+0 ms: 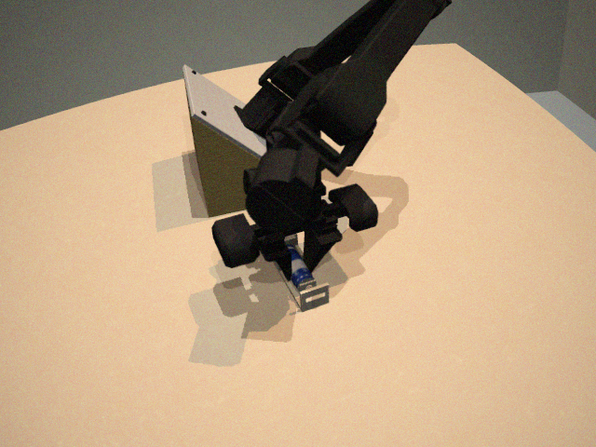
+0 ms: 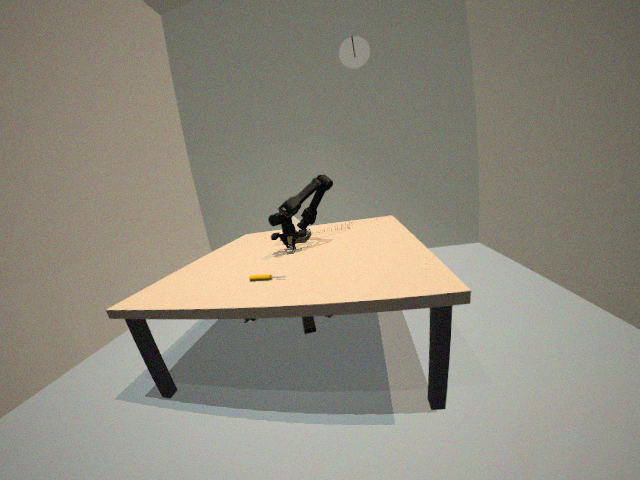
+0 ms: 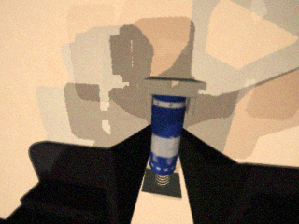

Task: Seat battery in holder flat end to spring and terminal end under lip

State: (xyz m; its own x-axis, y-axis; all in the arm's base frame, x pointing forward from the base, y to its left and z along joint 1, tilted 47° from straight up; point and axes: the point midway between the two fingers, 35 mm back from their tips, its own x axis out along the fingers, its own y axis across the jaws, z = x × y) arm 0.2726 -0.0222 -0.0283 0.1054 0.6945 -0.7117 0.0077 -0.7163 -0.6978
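My gripper tip is now 1 cm below the battery. The rest, counted from my gripper tip: yellow-handled screwdriver 37 cm ahead, 3 cm to the right.
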